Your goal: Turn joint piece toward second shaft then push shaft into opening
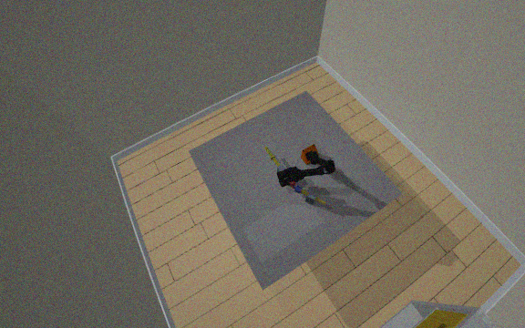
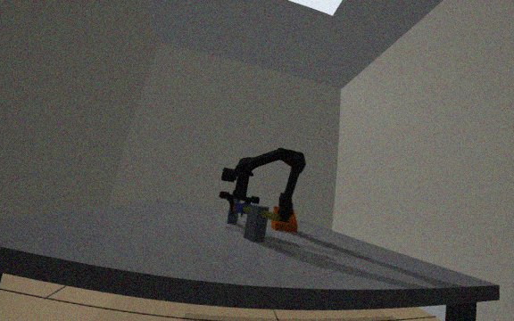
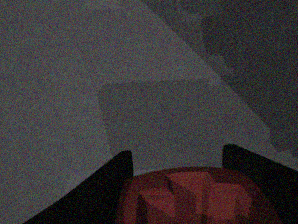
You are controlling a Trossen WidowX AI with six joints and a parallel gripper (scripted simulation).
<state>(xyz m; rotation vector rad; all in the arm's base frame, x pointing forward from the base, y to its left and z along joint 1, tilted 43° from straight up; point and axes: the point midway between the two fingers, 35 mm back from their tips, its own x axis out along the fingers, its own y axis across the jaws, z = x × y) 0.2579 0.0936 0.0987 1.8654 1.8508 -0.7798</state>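
My gripper tip is 4 cm below the red joint piece and 1 cm to the right of it.
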